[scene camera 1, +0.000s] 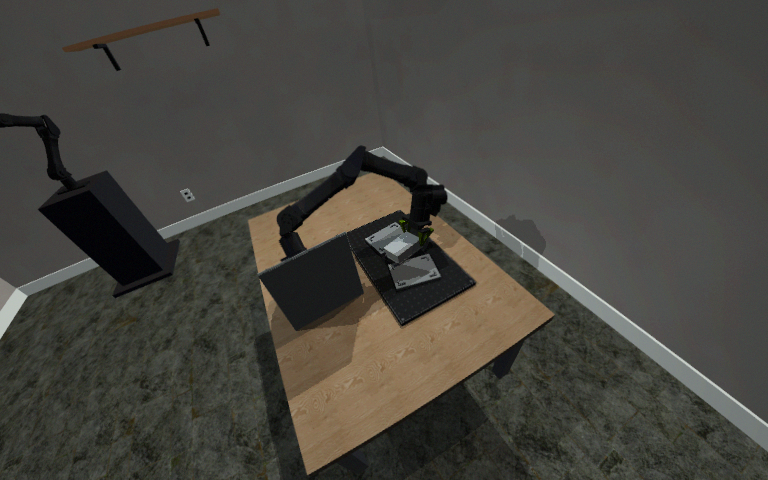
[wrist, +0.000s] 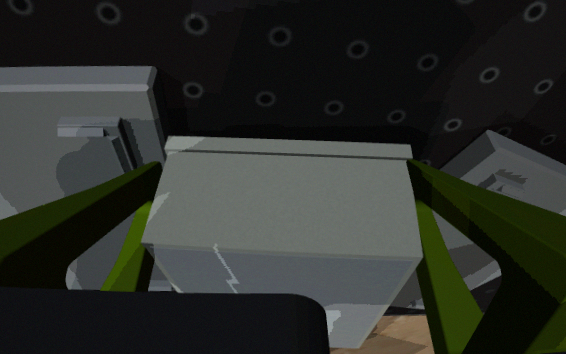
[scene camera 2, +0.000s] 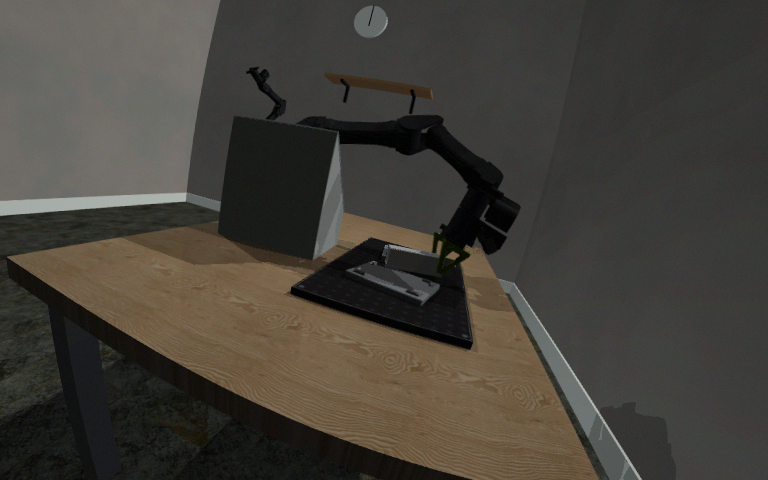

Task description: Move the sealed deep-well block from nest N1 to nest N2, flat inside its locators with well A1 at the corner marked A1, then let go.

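Frame: origin at the arm's base, x left, y back, z up, level; centimetres.
Seen in the pictures: gripper, between the fingertips: (scene camera 1: pixel 413 241) (wrist: pixel 283 176) (scene camera 2: pixel 435 268); arm's base, origin of its link: (scene camera 1: pixel 298 257) (scene camera 2: pixel 286 159).
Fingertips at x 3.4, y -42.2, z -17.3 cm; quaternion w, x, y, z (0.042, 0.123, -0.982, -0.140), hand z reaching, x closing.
Note:
Pixels of each thing's middle, then the offset from my fingertips to it. "pt": a spot on its surface instead. Level surfaces: height alone.
- pale sealed block, middle of its body: (wrist: pixel 286 268) (scene camera 2: pixel 413 259) (scene camera 1: pixel 403 247) dy +5.5, dx -1.5, dz +0.9 cm
- nest plate, a spot on its surface: (wrist: pixel 30 107) pt dy -0.7, dx +8.4, dz -1.0 cm
- black perforated board, middle of its body: (wrist: pixel 283 218) (scene camera 2: pixel 402 273) (scene camera 1: pixel 400 256) dy +7.2, dx -2.0, dz -2.8 cm
- wooden table, height of its surface: dz -3.5 cm
The pale sealed block (scene camera 1: pixel 400 247) (scene camera 2: pixel 410 260) (wrist: pixel 285 200) is between the green fingers of my gripper (scene camera 1: pixel 414 233) (scene camera 2: pixel 437 261) (wrist: pixel 283 176), which is shut on it by two opposite sides. In scene camera 1 it hangs across the gap between two grey nest plates, a back-left one (scene camera 1: pixel 383 232) and a front one (scene camera 1: pixel 415 271) (scene camera 2: pixel 396 280), partly covering the back-left one. In the wrist view, one nest plate (wrist: pixel 30 107) shows at the left and another (wrist: pixel 525 165) at the right. I cannot read the N1, N2 or A1 marks. The block's underside is hidden.
Both nest plates sit on a black perforated board (scene camera 1: pixel 450 283) (scene camera 2: pixel 339 294) (wrist: pixel 300 65) on the wooden table (scene camera 1: pixel 390 362) (scene camera 2: pixel 243 316). A tall dark grey box (scene camera 1: pixel 317 283) (scene camera 2: pixel 277 186) stands left of the board, near my arm. Another arm stands on a black pedestal (scene camera 1: pixel 107 232) off the table.

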